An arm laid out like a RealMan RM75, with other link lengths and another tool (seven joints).
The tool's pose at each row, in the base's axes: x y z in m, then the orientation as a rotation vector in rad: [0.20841, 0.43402, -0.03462, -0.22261, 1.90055, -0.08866]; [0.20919, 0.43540, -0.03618, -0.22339, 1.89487, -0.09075]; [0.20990, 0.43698, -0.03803, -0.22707, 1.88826, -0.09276]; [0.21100, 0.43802, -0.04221, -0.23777, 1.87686, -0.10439]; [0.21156, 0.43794, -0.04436, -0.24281, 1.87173, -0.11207]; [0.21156, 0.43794, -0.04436, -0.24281, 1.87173, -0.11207]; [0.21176, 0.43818, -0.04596, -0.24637, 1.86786, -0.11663]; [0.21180, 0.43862, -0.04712, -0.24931, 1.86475, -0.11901]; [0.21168, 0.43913, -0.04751, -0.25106, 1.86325, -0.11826]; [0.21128, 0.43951, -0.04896, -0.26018, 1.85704, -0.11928]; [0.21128, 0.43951, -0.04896, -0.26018, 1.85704, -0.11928]
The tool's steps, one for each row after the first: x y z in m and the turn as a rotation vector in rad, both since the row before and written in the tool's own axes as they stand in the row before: [0.00092, 0.00153, 0.00132, 0.00157, -0.00539, -0.00190]; [0.00118, 0.00179, 0.00135, 0.00015, -0.00625, -0.00394]; [0.00333, 0.00163, 0.00244, 0.00368, -0.00974, -0.01391]; [0.00185, 0.00027, 0.00120, 0.00322, -0.00407, -0.00766]; [0.00000, 0.00000, 0.00000, 0.00000, 0.00000, 0.00000]; [0.00138, 0.00053, 0.00070, 0.00171, -0.00321, -0.00500]; [0.00097, 0.00066, 0.00041, 0.00045, -0.00273, -0.00342]; [0.00028, 0.00059, 0.00003, -0.00125, -0.00154, -0.00092]; [0.00137, 0.00072, 0.00008, -0.00332, -0.00581, -0.00721]; [0.00000, 0.00000, 0.00000, 0.00000, 0.00000, 0.00000]
